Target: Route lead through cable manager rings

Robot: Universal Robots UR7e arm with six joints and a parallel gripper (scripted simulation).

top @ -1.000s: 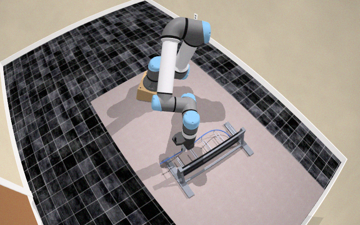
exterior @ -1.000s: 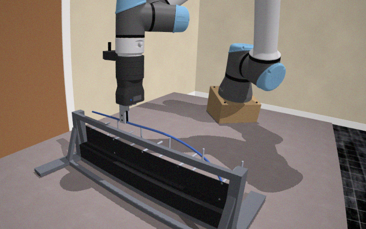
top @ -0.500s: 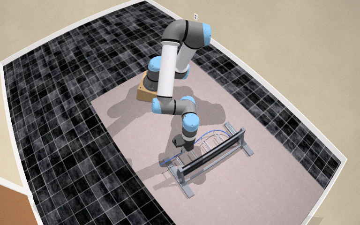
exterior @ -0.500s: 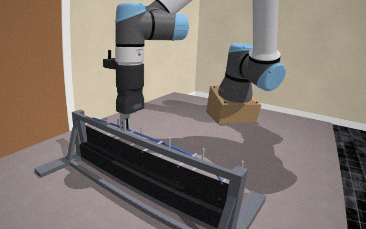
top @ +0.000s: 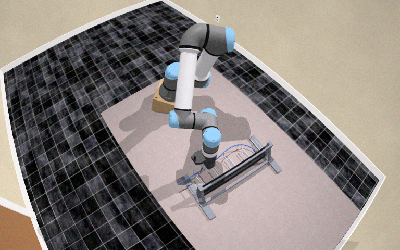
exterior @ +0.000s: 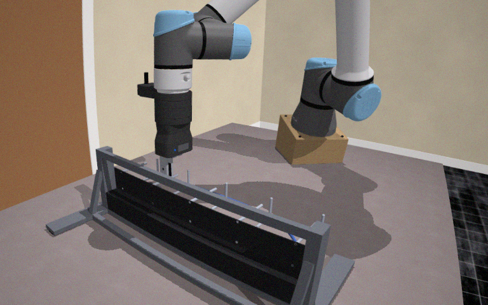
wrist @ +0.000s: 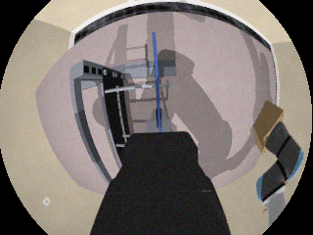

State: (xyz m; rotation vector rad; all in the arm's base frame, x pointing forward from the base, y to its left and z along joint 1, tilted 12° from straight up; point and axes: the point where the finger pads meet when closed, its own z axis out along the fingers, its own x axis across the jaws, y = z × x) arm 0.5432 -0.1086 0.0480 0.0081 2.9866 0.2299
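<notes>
My hand is 150 mm to the right of the rack, 100 mm short of it and 20 mm above it.
</notes>
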